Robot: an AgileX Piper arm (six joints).
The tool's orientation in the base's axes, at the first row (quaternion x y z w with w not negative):
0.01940, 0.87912, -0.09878, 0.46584
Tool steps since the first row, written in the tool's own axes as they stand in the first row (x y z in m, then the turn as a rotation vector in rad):
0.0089, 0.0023, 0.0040, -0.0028, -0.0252, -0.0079
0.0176, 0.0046, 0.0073, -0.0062, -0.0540, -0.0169
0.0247, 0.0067, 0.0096, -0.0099, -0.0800, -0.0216
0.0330, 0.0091, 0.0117, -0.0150, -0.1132, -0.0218
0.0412, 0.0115, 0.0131, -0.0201, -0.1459, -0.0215
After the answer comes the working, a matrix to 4 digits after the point.
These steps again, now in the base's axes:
-0.0015, 0.0010, -0.0099, -0.0080, -0.0230, 0.0105
-0.0034, 0.0021, -0.0192, -0.0171, -0.0493, 0.0227
-0.0053, 0.0033, -0.0266, -0.0221, -0.0737, 0.0324
-0.0080, 0.0048, -0.0350, -0.0236, -0.1059, 0.0419
-0.0112, 0.0064, -0.0429, -0.0246, -0.1377, 0.0510

The tool's axes in the first row as the columns of a matrix, in the base's axes (rounded; the answer above uses it unrounded):
-0.5652, 0.1261, 0.8152
-0.0579, 0.9797, -0.1918
-0.8229, -0.1556, -0.5465

